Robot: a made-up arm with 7 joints.
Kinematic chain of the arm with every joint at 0, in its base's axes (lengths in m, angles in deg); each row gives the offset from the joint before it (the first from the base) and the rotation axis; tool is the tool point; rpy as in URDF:
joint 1: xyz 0 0 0.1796 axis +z
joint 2: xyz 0 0 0 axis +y
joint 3: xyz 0 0 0.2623 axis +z
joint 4: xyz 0.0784 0 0 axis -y
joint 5: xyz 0.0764 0 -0.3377 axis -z
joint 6: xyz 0 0 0 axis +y
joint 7: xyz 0.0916 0 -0.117 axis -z
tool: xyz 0 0 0 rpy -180 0 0
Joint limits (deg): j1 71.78..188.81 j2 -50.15..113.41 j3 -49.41..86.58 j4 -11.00..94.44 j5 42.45..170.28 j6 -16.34..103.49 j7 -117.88..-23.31
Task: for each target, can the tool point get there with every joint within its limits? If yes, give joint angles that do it. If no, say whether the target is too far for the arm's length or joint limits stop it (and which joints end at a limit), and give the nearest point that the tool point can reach.
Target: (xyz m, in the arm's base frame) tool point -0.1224 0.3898 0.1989
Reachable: yes | joints 116.65 -18.26 -14.85 32.57 73.59 52.88 -62.12
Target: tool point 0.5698 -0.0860 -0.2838
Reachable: no: joint limits stop it (at a limit: joint 1, joint 2, joint 3) | nearest point 0.4707 -0.0345 -0.2374 | short by 0.121 m
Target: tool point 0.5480 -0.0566 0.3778
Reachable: no: joint limits stop it (at a limit: joint 1, joint 3, joint 6) | nearest point 0.4703 -0.0139 0.4053 | short by 0.093 m
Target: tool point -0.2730 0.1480 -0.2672
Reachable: yes | joints 132.15 73.56 -0.91 62.24 104.66 88.72 -69.15
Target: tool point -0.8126 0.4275 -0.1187
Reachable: no: too far | nearest point -0.5858 0.3082 -0.0355 | short by 0.269 m
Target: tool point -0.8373 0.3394 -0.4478
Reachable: no: too far | nearest point -0.5298 0.2148 -0.2174 | short by 0.404 m
